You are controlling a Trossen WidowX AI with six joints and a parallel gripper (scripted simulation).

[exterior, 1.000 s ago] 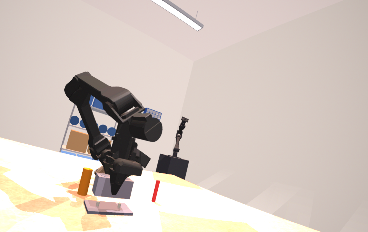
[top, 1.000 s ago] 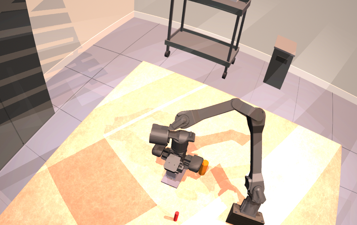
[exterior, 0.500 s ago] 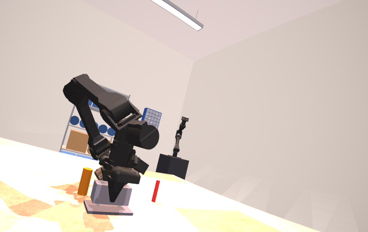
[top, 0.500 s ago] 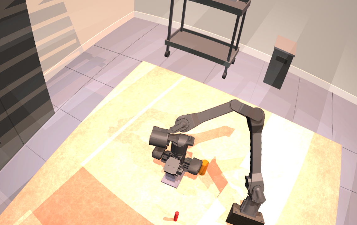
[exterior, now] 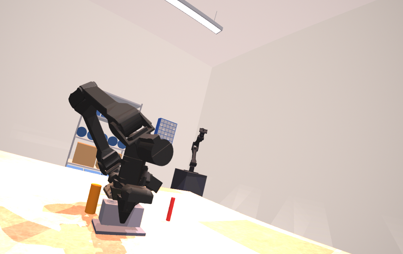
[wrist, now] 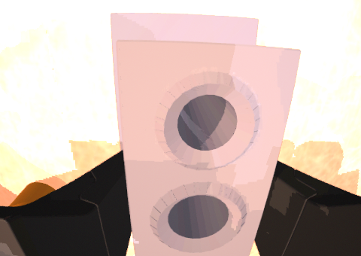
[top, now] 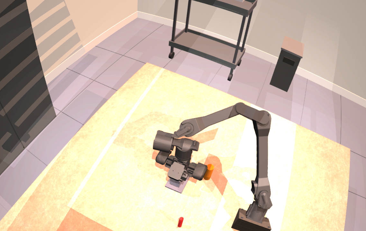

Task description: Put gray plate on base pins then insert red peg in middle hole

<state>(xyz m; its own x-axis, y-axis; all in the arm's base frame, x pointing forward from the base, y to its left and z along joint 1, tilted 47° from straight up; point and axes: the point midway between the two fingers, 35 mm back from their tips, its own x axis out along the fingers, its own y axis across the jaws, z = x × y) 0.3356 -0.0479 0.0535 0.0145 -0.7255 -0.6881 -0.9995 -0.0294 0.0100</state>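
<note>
My gripper tip is now 2 cm above the base. Also, from my gripper tip: red peg: 9 cm behind, 19 cm to the left, 1 cm above; then gray plate: 3 cm above; then orange cylinder: 10 cm behind, 6 cm to the right, 1 cm above.
</note>
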